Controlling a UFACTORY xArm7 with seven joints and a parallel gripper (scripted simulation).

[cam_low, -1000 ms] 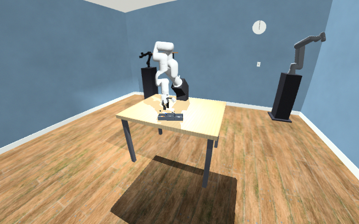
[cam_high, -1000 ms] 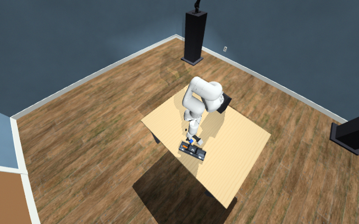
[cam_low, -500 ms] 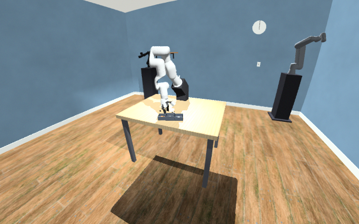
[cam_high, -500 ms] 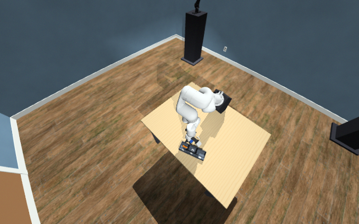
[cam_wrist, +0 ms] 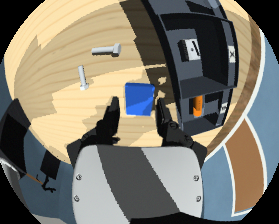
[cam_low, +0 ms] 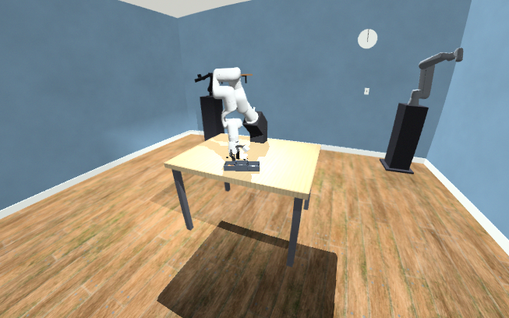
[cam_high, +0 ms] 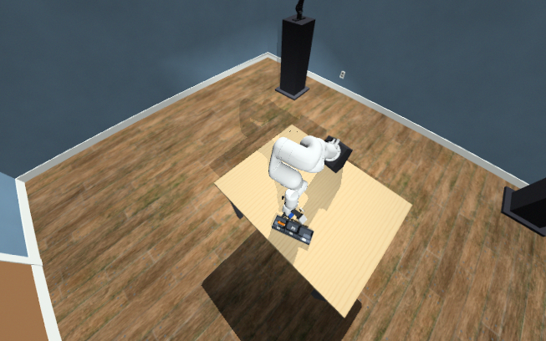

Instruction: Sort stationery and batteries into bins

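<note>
The blue block lies 30 mm below my hand. Also, from my hand: dark double bin (80 mm to the left, 70 mm ahead, 10 mm below); pencil sharpener (80 mm to the left, 60 mm ahead, 20 mm below); orange battery (90 mm ahead, 20 mm below).
</note>
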